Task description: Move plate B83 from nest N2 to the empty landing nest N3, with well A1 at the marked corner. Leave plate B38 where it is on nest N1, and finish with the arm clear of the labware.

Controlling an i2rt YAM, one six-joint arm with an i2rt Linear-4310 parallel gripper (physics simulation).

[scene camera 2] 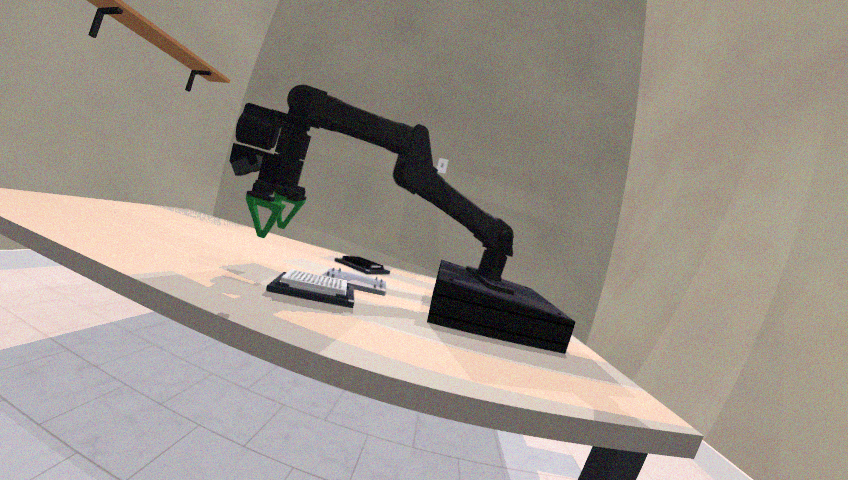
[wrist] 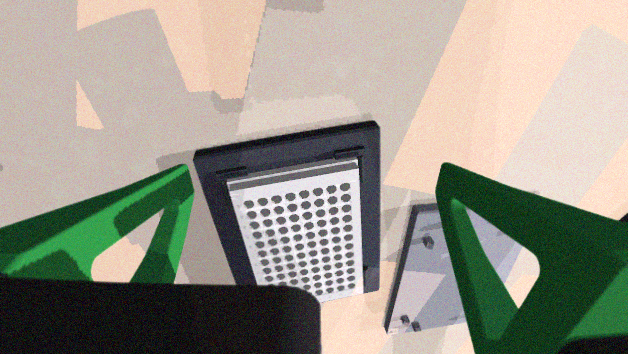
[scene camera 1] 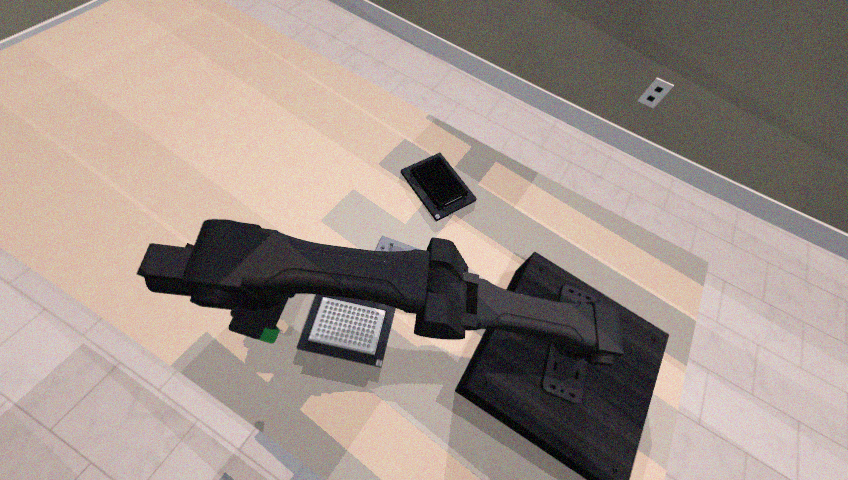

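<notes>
A white well plate (scene camera 1: 346, 324) (scene camera 2: 314, 281) (wrist: 305, 235) sits flat on a dark nest (scene camera 1: 339, 353) (scene camera 2: 309, 296) (wrist: 369, 210). A grey nest with small pegs (scene camera 1: 392, 245) (scene camera 2: 368, 284) (wrist: 415, 290) bears no plate where it shows; the arm and a finger hide parts of it. A black plate (scene camera 1: 440, 180) (scene camera 2: 363, 262) sits on another dark nest (scene camera 1: 431, 210) at the back. Plate and nest names cannot be read. My gripper (scene camera 2: 272, 230) (wrist: 314, 177) is open and empty, well above the table. In the wrist view its green fingers stand either side of the white plate's nest.
The arm's black base block (scene camera 1: 511, 380) (scene camera 2: 499, 321) stands on the table (scene camera 2: 410, 350), to the right of the nests in both scene views. The arm reaches above the nests. A wooden wall shelf (scene camera 2: 163, 41) is at the upper left of the second scene view.
</notes>
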